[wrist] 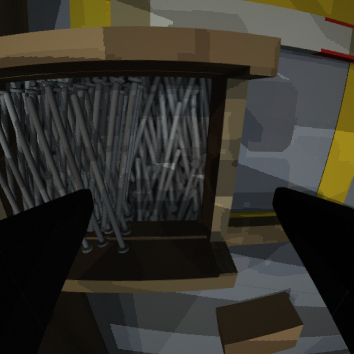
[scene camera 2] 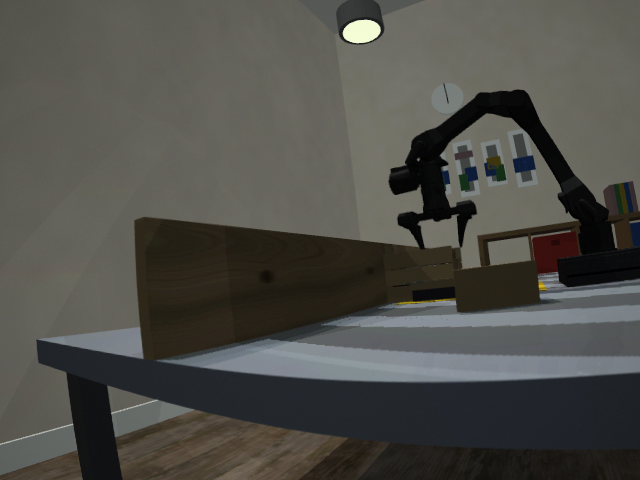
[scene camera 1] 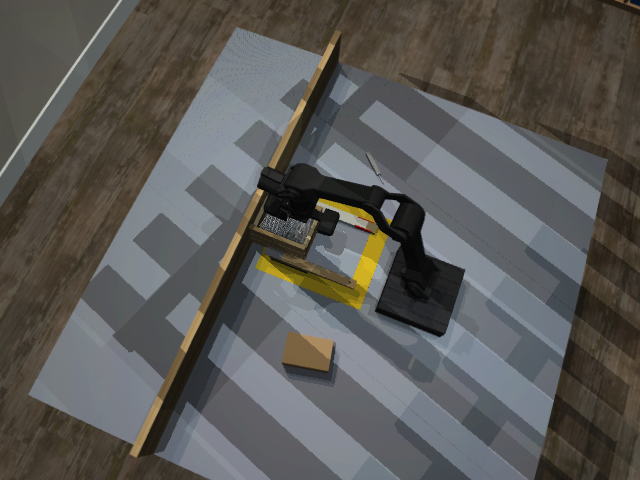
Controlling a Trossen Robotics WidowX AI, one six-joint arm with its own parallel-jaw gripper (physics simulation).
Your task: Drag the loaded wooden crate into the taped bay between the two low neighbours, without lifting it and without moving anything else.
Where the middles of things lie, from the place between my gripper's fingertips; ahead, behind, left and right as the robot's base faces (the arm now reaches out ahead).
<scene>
I see the low wooden strip (scene camera 2: 436,289) 9 cm below my hand, 8 cm to the left of it and 6 cm behind it. Round my hand: wooden block (scene camera 2: 511,284) (30 cm to the left, 14 cm behind, 8 cm below).
</scene>
